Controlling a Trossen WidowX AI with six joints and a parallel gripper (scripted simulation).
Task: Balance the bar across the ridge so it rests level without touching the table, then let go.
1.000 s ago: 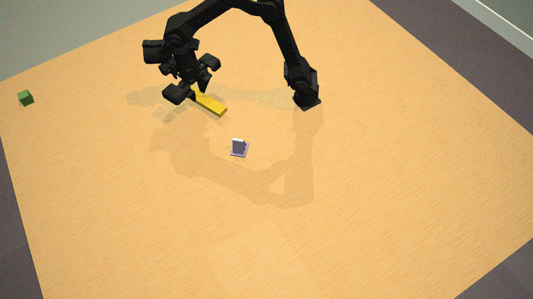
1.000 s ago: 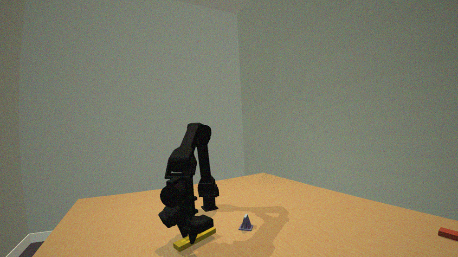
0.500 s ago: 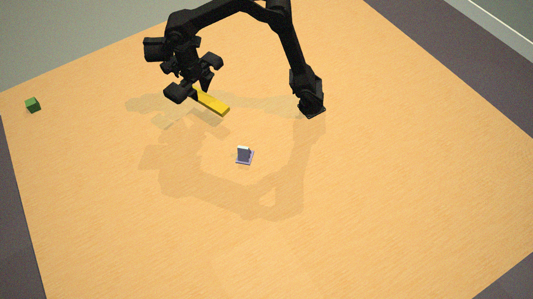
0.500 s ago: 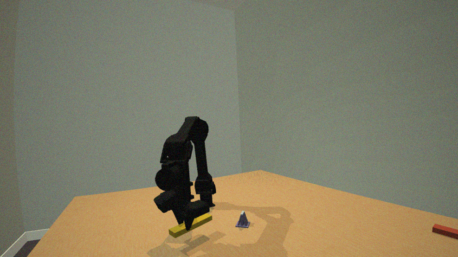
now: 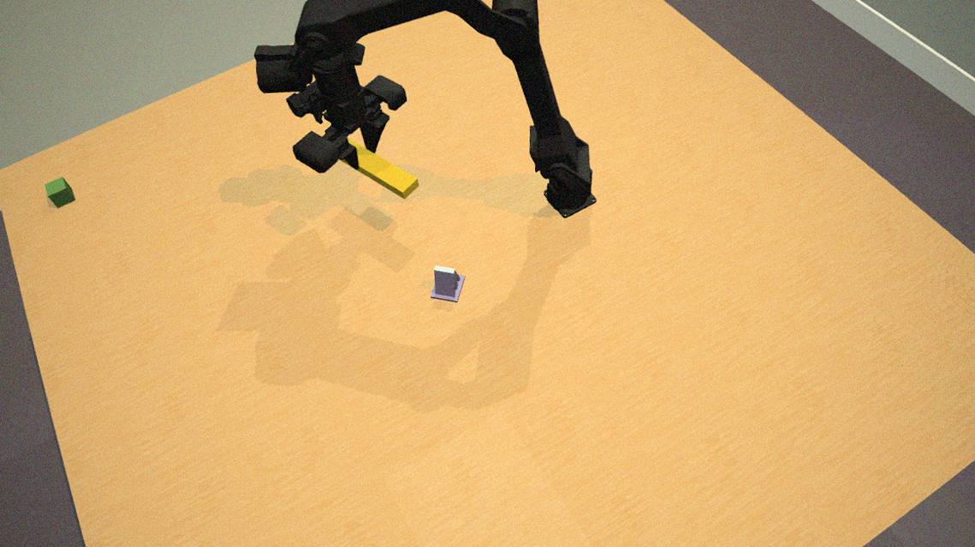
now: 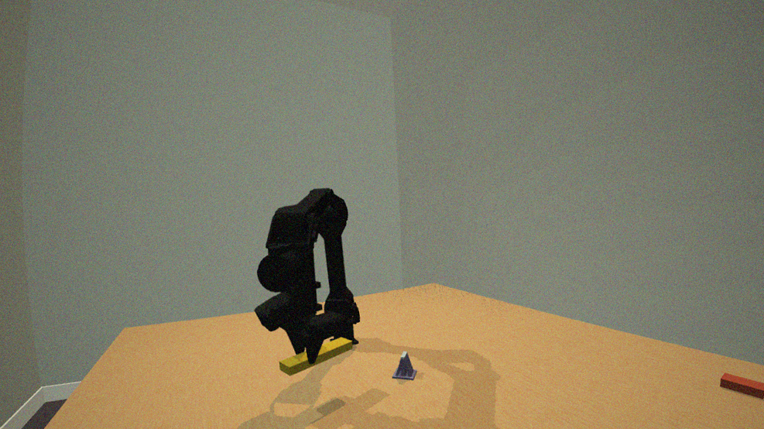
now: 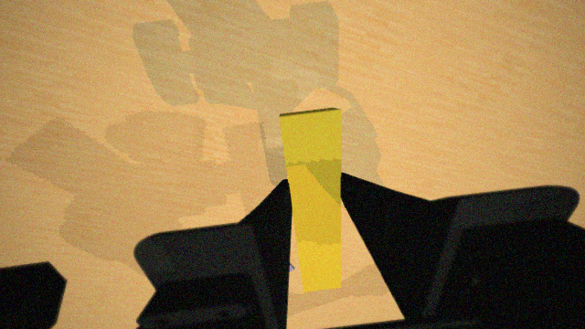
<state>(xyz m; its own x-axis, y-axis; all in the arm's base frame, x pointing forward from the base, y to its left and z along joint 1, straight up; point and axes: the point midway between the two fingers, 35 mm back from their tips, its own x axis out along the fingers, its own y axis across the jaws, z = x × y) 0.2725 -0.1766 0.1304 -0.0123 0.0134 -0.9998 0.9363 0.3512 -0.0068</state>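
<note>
My gripper tip is 1 cm past the yellow bar and 3 cm to the right of it. Also, from my gripper tip: red block (47 cm ahead, 68 cm to the left, 9 cm below); green cube (47 cm ahead, 32 cm to the right, 8 cm below).
</note>
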